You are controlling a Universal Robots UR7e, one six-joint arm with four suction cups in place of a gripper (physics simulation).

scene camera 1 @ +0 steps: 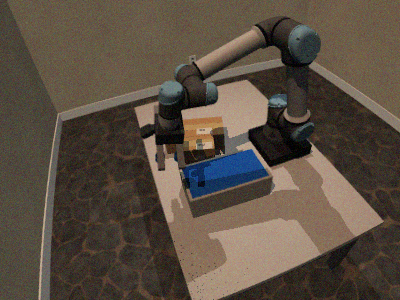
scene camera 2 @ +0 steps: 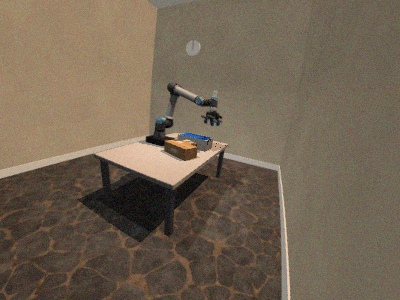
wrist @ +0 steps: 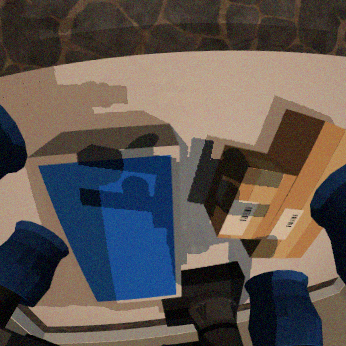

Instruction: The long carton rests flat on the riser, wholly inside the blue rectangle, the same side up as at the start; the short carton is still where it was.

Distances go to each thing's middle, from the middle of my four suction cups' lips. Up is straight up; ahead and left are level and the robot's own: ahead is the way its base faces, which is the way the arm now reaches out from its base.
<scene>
Now: the riser (scene camera 1: 224, 181) 210 mm behind my suction cup, 40 mm to the left of it and 250 mm below it. Round my suction cup: long carton (scene camera 1: 213, 126): 130 mm behind, 320 mm to the right, 250 mm below; short carton (scene camera 1: 199, 148): 140 mm behind, 190 mm to the right, 250 mm below.
</scene>
